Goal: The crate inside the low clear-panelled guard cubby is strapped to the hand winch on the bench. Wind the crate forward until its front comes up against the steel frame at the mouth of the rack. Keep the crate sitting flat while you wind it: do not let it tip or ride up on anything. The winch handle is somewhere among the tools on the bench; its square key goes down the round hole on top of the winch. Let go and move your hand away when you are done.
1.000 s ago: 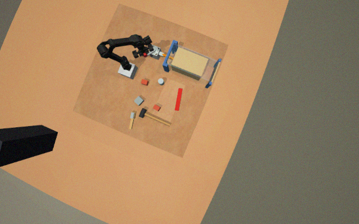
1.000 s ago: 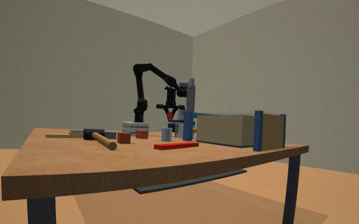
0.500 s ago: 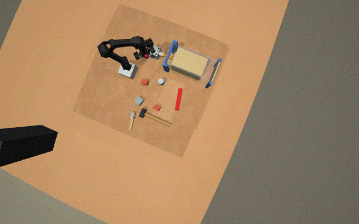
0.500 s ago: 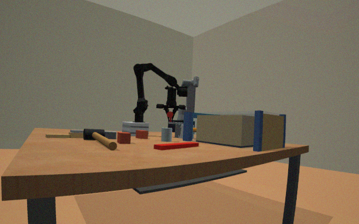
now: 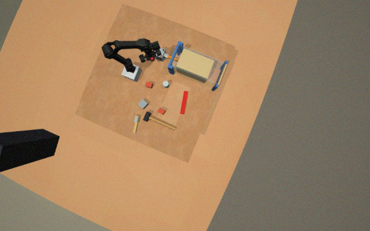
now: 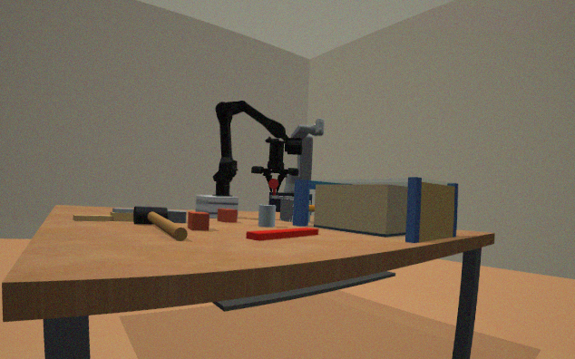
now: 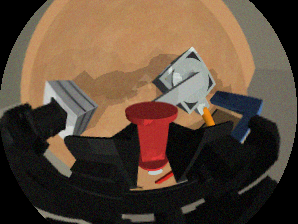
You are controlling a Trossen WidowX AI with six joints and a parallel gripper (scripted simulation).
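Right now the grey hand winch is 9 cm to the left of my gripper tip, 8 cm below it and 1 cm ahead of it. From my gripper tip the other things lie so: red knob 2 cm above; grey block 42 cm to the right, 10 cm below, 4 cm ahead; winch handle 4 cm to the left, 1 cm below, 1 cm ahead.
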